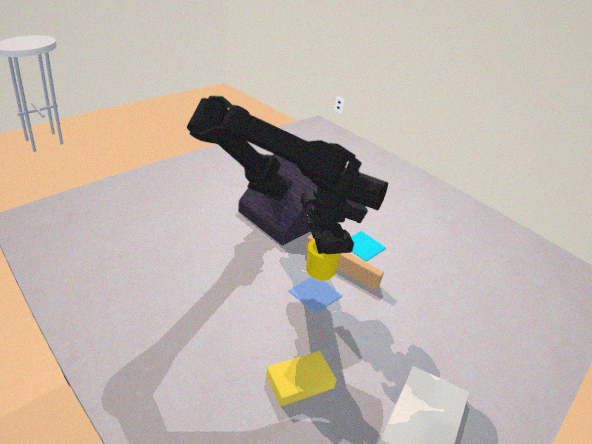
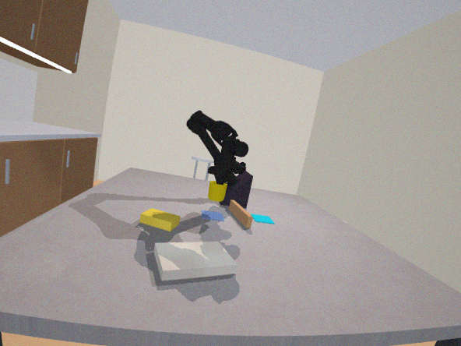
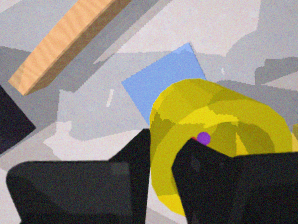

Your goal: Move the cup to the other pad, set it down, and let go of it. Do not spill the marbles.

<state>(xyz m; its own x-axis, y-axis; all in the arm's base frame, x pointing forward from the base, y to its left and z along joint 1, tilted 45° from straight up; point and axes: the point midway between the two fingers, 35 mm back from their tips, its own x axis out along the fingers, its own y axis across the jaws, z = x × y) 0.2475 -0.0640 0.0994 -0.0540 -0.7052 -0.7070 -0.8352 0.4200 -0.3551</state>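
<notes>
The cyan pad lies 10 mm behind my gripper tip, 220 mm to the left of it and 110 mm below it. Also, from my gripper tip: purple marble 20 mm ahead, 40 mm to the right, 20 mm below; then light blue pad 20 mm ahead, 20 mm to the right, 110 mm below; then yellow cup 20 mm ahead, 20 mm to the right.
</notes>
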